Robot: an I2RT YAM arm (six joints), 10 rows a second.
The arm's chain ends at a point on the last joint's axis. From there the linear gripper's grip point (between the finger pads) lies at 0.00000 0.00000 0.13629 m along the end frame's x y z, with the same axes.
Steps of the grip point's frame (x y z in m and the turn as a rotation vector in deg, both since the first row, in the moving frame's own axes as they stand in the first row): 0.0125, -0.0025, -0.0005, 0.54, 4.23, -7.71; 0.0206, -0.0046, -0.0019, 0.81, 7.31, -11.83; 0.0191, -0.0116, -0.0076, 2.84, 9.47, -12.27; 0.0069, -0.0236, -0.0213, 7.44, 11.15, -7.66; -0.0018, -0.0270, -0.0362, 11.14, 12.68, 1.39; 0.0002, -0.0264, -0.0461, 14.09, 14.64, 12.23; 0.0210, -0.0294, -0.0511, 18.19, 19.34, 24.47
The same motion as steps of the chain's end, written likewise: 0.0026, -0.0005, -0.0001, 0.54, 4.23, -7.71; 0.0036, -0.0009, -0.0008, 0.81, 7.31, -11.83; -0.0024, -0.0025, -0.0056, 2.84, 9.47, -12.27; -0.0181, -0.0044, -0.0176, 7.44, 11.15, -7.66; -0.0318, -0.0012, -0.0303, 11.14, 12.68, 1.39; -0.0372, 0.0025, -0.0377, 14.09, 14.64, 12.23; -0.0310, 0.0016, -0.0369, 18.19, 19.34, 24.47
